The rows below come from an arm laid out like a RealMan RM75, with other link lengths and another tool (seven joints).
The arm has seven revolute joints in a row. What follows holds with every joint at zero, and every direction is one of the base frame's. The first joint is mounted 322.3 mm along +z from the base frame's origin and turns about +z. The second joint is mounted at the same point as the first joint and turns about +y. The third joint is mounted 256 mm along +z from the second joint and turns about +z. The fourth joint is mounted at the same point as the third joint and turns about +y. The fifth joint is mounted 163.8 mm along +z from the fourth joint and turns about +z. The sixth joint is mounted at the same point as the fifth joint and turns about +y. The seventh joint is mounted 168.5 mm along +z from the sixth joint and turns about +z. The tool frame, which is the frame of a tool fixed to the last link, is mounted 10 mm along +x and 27 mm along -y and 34 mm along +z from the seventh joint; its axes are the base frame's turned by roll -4.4, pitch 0 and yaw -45.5 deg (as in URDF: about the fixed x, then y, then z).
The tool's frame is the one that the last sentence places.
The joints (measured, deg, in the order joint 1, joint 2, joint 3, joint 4, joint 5, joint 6, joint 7), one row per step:
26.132, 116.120, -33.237, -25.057, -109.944, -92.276, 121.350
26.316, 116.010, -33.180, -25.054, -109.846, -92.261, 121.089
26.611, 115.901, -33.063, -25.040, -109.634, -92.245, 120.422
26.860, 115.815, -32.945, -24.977, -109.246, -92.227, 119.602
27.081, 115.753, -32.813, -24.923, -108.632, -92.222, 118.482
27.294, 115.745, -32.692, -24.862, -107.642, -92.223, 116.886
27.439, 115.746, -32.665, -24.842, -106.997, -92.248, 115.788
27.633, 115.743, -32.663, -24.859, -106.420, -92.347, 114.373
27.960, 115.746, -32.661, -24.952, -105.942, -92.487, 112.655
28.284, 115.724, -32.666, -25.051, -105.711, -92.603, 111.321
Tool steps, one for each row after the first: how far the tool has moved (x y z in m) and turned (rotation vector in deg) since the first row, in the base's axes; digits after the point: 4 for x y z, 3 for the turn. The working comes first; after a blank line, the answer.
Tool pose at each row, in the base's axes (x y z in m, rotation vector in deg; the steps are taken from these numbers as rounded here):
0.2561, 0.2911, 0.0270, -150.928, 48.284, 56.441
0.2556, 0.2927, 0.0280, -150.938, 47.623, 56.386
0.2544, 0.2953, 0.0295, -150.938, 46.250, 56.372
0.2530, 0.2980, 0.0311, -150.771, 44.746, 56.521
0.2512, 0.3013, 0.0331, -150.418, 42.808, 56.806
0.2486, 0.3053, 0.0357, -149.786, 40.178, 57.313
0.2468, 0.3078, 0.0373, -149.426, 38.359, 57.591
0.2446, 0.3104, 0.0390, -149.235, 36.003, 57.707
0.2418, 0.3135, 0.0407, -149.215, 33.011, 57.630
0.2396, 0.3159, 0.0419, -149.332, 30.593, 57.412

-0.0005, 0.0016, 0.0010, 0.304, -0.134, 0.336
-0.0017, 0.0042, 0.0025, 0.937, -0.343, 1.048
-0.0031, 0.0069, 0.0041, 1.746, -0.456, 1.785
-0.0049, 0.0102, 0.0061, 2.881, -0.533, 2.699
-0.0075, 0.0142, 0.0087, 4.517, -0.544, 3.914
-0.0093, 0.0167, 0.0103, 5.576, -0.595, 4.793
-0.0115, 0.0193, 0.0120, 6.722, -0.823, 6.034
-0.0143, 0.0224, 0.0137, 7.980, -1.259, 7.698
-0.0165, 0.0248, 0.0149, 8.870, -1.713, 9.096

